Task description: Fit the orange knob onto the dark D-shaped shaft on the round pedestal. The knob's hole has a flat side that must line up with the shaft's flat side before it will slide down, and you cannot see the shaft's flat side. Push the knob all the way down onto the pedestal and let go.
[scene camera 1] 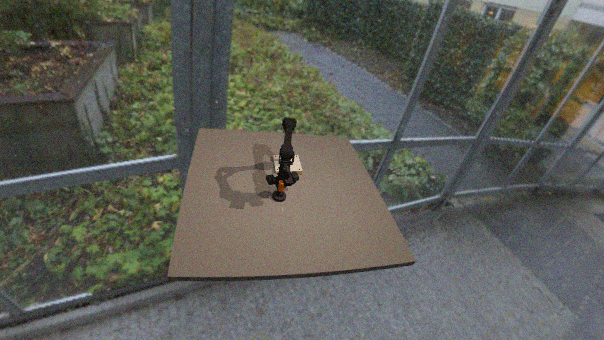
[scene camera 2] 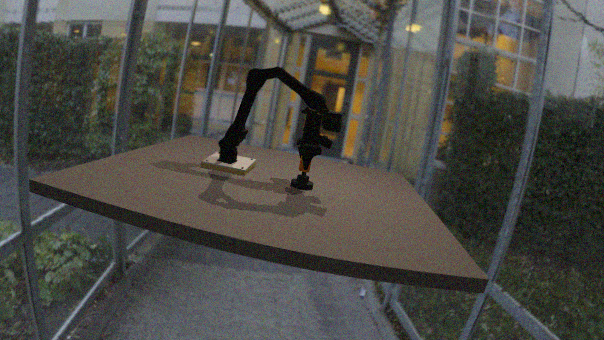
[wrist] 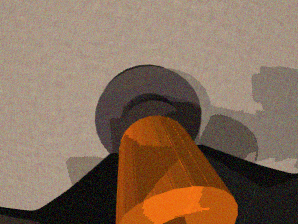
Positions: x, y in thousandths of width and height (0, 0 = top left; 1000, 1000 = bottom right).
Note:
My gripper (scene camera 2: 504, 496) holds an orange knob. Further things: a pedestal (wrist: 488, 404).
My gripper shows as well in the wrist view (wrist: 529, 703).

